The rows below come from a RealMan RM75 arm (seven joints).
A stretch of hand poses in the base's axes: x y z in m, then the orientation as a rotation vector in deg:
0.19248, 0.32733, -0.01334, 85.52, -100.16, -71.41
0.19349, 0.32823, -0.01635, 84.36, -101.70, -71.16
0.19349, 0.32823, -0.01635, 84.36, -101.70, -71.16
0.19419, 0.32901, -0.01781, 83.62, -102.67, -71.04
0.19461, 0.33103, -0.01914, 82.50, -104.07, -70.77
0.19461, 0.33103, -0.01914, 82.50, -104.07, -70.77
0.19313, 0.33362, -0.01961, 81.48, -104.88, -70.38
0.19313, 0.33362, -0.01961, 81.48, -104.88, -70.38
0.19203, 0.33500, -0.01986, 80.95, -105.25, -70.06
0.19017, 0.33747, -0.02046, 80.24, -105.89, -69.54
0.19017, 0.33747, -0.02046, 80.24, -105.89, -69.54
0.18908, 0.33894, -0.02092, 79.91, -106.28, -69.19
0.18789, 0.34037, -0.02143, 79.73, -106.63, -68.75
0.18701, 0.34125, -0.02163, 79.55, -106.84, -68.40
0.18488, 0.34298, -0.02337, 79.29, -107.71, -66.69
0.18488, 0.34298, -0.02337, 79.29, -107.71, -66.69
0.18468, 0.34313, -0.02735, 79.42, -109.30, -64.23
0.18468, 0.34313, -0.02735, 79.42, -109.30, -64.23
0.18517, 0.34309, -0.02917, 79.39, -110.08, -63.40
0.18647, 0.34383, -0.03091, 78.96, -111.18, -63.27
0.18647, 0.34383, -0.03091, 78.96, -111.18, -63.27
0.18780, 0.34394, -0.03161, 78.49, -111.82, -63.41
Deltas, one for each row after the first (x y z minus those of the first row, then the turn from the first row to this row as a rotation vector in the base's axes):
0.00101, 0.00090, -0.00301, -0.74, -0.14, -1.23
0.00101, 0.00090, -0.00301, -0.74, -0.14, -1.23
0.00171, 0.00168, -0.00447, -1.18, -0.23, -2.03
0.00213, 0.00370, -0.00580, -1.90, -0.35, -3.16
0.00213, 0.00370, -0.00580, -1.90, -0.35, -3.16
0.00065, 0.00629, -0.00627, -2.64, -0.22, -3.83
0.00065, 0.00629, -0.00627, -2.64, -0.22, -3.83
-0.00045, 0.00767, -0.00652, -3.10, -0.14, -4.11
-0.00231, 0.01014, -0.00712, -3.79, -0.14, -4.54
-0.00231, 0.01014, -0.00712, -3.79, -0.14, -4.54
-0.00340, 0.01161, -0.00758, -4.18, -0.22, -4.77
-0.00459, 0.01304, -0.00809, -4.57, -0.37, -4.89
-0.00547, 0.01392, -0.00829, -4.89, -0.44, -4.96
-0.00760, 0.01565, -0.01003, -6.20, -1.06, -5.01
-0.00760, 0.01565, -0.01003, -6.20, -1.06, -5.01
-0.00780, 0.01580, -0.01401, -7.82, -2.49, -5.17
-0.00780, 0.01580, -0.01401, -7.82, -2.49, -5.17
-0.00731, 0.01576, -0.01583, -8.39, -3.08, -5.42
-0.00601, 0.01650, -0.01757, -8.64, -3.48, -6.24
-0.00601, 0.01650, -0.01757, -8.64, -3.48, -6.24
-0.00468, 0.01661, -0.01827, -8.74, -3.54, -6.86

